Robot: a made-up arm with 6 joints. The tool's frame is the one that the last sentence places.
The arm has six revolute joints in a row. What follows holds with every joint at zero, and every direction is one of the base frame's.
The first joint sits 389 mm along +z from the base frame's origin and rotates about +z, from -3.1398 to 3.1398 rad.
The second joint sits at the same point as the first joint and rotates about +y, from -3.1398 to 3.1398 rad.
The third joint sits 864 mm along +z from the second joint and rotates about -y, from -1.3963 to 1.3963 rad.
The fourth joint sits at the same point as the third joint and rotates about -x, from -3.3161 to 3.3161 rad.
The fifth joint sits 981 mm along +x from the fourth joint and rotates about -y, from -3.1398 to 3.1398 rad.
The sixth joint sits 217 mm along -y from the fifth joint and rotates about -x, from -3.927 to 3.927 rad.
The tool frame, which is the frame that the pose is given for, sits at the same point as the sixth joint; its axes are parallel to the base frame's.
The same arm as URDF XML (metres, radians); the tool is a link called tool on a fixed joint. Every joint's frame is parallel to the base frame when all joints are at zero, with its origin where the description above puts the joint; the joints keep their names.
<robot name="arm">
<joint name="joint 1" type="revolute"><parent link="base"/><child link="link1"/><origin xyz="0 0 0.389" rpy="0 0 0"/><axis xyz="0 0 1"/><limit lower="-3.1398" upper="3.1398"/></joint>
<joint name="joint 2" type="revolute"><parent link="link1"/><child link="link2"/><origin xyz="0 0 0" rpy="0 0 0"/><axis xyz="0 1 0"/><limit lower="-3.1398" upper="3.1398"/></joint>
<joint name="joint 3" type="revolute"><parent link="link2"/><child link="link3"/><origin xyz="0 0 0.864" rpy="0 0 0"/><axis xyz="0 -1 0"/><limit lower="-1.3963" upper="1.3963"/></joint>
<joint name="joint 4" type="revolute"><parent link="link3"/><child link="link4"/><origin xyz="0 0 0" rpy="0 0 0"/><axis xyz="-1 0 0"/><limit lower="-3.3161" upper="3.3161"/></joint>
<joint name="joint 5" type="revolute"><parent link="link4"/><child link="link5"/><origin xyz="0.981 0 0" rpy="0 0 0"/><axis xyz="0 -1 0"/><limit lower="-3.1398" upper="3.1398"/></joint>
<joint name="joint 6" type="revolute"><parent link="link5"/><child link="link6"/><origin xyz="0 -0.217 0" rpy="0 0 0"/><axis xyz="-1 0 0"/><limit lower="-3.927" upper="3.927"/></joint>
<joint name="tool_fixed" type="fixed"><parent link="link6"/><child link="tool"/><origin xyz="0 0 0" rpy="0 0 0"/></joint>
<link name="base"/>
<link name="link1"/>
<link name="link2"/>
<link name="link3"/>
<link name="link4"/>
<link name="link5"/>
<link name="link6"/>
<link name="tool"/>
</robot>

